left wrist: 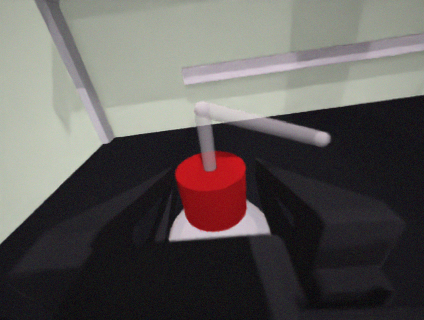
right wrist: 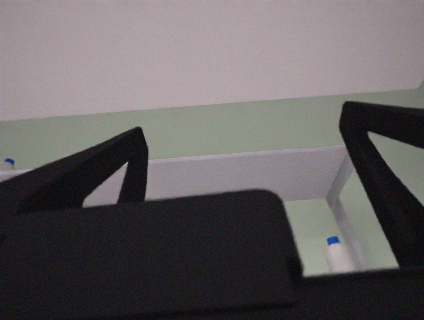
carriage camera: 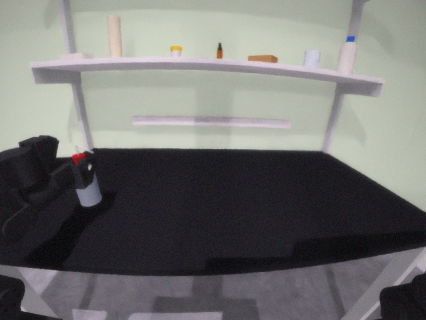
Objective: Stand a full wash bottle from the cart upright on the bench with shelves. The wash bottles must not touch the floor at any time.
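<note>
A wash bottle with a red cap, a bent clear spout and a pale body is over the left part of the black bench top. It looks nearly upright, with a slight tilt in the carriage view. My left gripper is shut on the bottle's upper part, below the cap. Whether the bottle's base touches the bench top cannot be told; a dark shadow lies beside it. My right gripper is open, with its fingers wide apart and no thing between them. The cart does not show in these views.
Above the bench runs a long shelf with a tall beige cylinder, a yellow-lidded jar, a small amber bottle, an orange-brown block, a pale cup and a blue-capped bottle. A rail crosses the wall.
</note>
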